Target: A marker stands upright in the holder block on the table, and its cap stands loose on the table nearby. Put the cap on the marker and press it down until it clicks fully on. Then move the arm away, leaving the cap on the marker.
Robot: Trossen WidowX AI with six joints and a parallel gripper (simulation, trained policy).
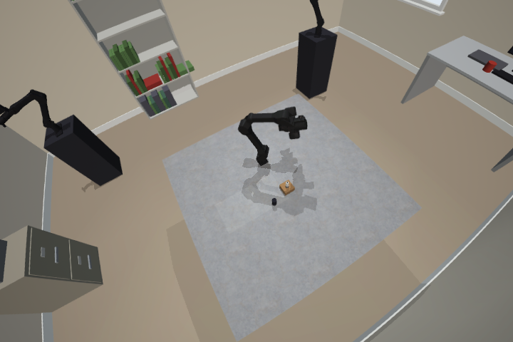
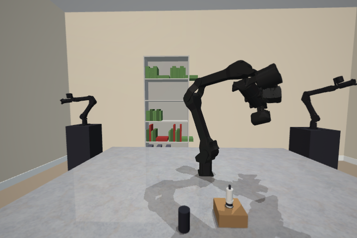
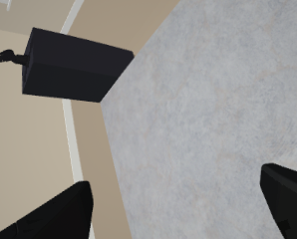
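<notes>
Right now my gripper tip is 290 mm short of the black cap, 350 mm to the left of it and 250 mm above it. Also, from my gripper tip: holder block: 250 mm ahead, 230 mm to the right, 260 mm below; then white marker: 250 mm ahead, 230 mm to the right, 210 mm below.
</notes>
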